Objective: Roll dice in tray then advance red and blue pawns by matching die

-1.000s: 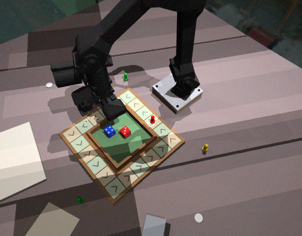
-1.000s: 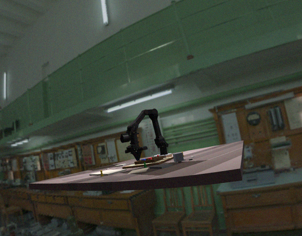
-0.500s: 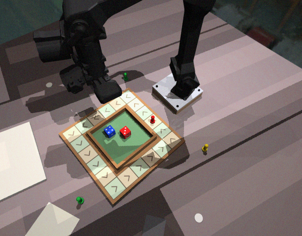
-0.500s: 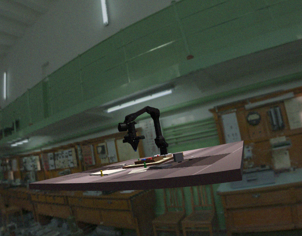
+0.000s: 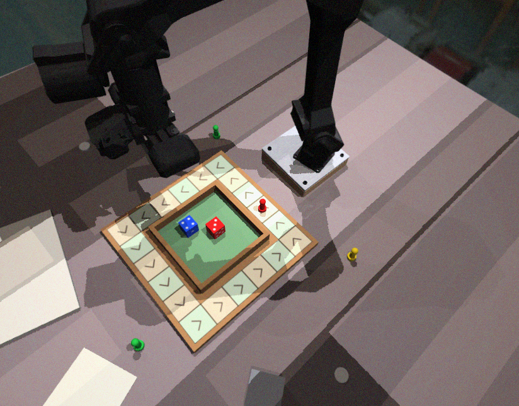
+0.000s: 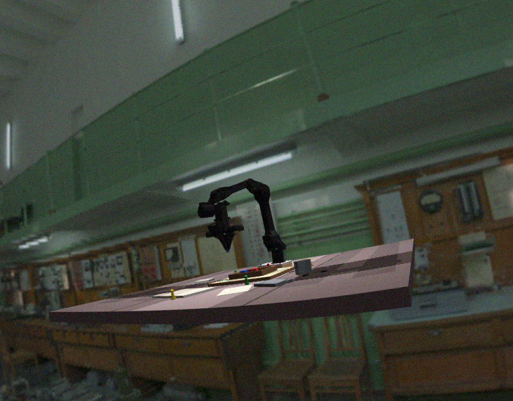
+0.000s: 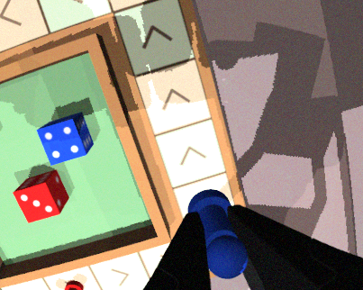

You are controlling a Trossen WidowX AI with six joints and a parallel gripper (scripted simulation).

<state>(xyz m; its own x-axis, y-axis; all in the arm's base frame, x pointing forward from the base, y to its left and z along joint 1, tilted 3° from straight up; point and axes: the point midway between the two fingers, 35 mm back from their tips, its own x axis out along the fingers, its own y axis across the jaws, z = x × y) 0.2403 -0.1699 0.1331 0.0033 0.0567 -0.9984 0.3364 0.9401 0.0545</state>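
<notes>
Now: gripper tip 130 mm above the green tray, 110 mm to the right of it and 20 mm short of it. Also, from my gripper tip: blue pawn: 10 mm above; grey block: 340 mm to the left, 170 mm ahead, 110 mm below; red pawn: 150 mm to the left, 110 mm below, 80 mm behind.
</notes>
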